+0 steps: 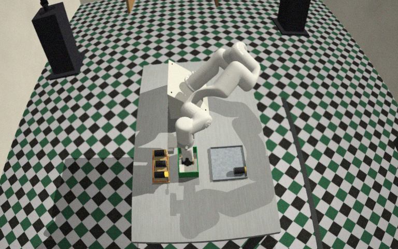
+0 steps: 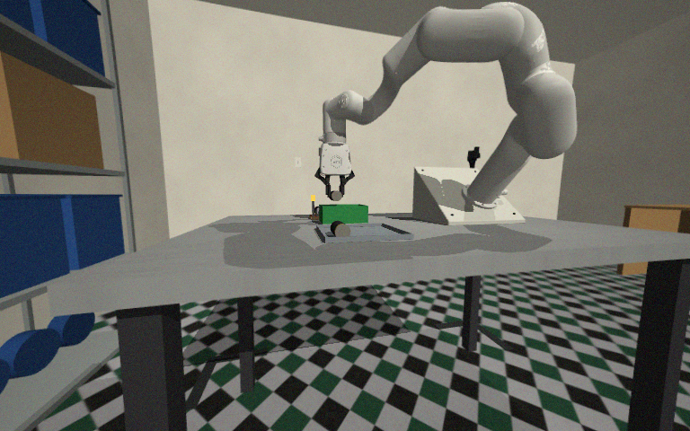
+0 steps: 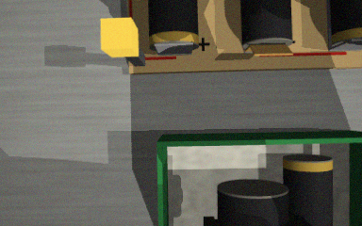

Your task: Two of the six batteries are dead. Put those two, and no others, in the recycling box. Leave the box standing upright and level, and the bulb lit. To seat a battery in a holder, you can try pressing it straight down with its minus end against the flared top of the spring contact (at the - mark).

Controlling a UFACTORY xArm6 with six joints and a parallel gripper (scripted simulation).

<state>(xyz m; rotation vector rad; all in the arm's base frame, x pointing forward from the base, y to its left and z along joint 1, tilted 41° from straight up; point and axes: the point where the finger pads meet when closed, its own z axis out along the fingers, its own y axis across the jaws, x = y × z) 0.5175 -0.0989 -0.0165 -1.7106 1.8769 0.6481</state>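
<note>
My gripper is now 90 mm above the green recycling box and 30 mm past it. The rest, counted from my hand: grey tray 210 mm to the left, 100 mm below, 10 mm behind.
</note>
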